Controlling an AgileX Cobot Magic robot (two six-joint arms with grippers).
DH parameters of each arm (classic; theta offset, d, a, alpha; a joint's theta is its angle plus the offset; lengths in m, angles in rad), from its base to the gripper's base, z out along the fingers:
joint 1: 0 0.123 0 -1.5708
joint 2: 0.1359 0 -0.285 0
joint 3: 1.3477 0 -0.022 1.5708
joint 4: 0 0.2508 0 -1.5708
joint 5: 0 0 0.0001 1.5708
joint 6: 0 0.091 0 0
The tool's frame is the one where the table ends.
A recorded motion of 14 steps. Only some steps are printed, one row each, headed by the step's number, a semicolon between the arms.
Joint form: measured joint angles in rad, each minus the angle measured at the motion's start. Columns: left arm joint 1, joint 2, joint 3, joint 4, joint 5, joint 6; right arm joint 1, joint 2, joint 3, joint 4, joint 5, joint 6.
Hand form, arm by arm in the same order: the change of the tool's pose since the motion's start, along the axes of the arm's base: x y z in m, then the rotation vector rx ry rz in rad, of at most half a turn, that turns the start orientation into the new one. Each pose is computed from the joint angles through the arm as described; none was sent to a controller.
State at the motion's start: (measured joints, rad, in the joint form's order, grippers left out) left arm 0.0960 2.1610 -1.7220 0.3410 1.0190 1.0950; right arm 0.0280 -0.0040 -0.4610 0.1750 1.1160 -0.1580
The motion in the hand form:
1: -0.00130 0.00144 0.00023 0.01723 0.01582 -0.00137; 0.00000 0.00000 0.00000 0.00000 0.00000 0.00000
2: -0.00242 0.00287 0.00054 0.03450 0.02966 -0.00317; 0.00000 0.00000 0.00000 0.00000 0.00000 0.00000
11: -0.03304 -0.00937 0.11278 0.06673 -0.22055 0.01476; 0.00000 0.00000 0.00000 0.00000 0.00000 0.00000
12: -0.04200 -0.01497 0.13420 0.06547 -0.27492 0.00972; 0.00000 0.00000 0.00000 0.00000 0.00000 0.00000
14: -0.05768 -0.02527 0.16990 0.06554 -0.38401 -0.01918; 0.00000 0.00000 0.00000 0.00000 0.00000 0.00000
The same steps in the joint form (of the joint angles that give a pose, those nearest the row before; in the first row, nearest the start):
1: 0.0000 0.0000 0.0000 0.0180 0.0150 0.0000; 0.0000 0.0000 0.0000 0.0000 0.0000 0.0000
2: 0.0000 0.0000 0.0000 0.0360 0.0280 0.0000; 0.0000 0.0000 0.0000 0.0000 0.0000 0.0000
11: -0.0270 -0.2570 0.0000 0.0590 0.0480 -0.0420; 0.0000 0.0000 0.0000 0.0000 0.0000 0.0000
12: -0.0390 -0.3090 0.0000 0.0580 0.0480 -0.0480; 0.0000 0.0000 0.0000 0.0000 0.0000 0.0000
14: -0.0620 -0.3960 0.0000 0.0580 0.0250 -0.0480; 0.0000 0.0000 0.0000 0.0000 0.0000 0.0000

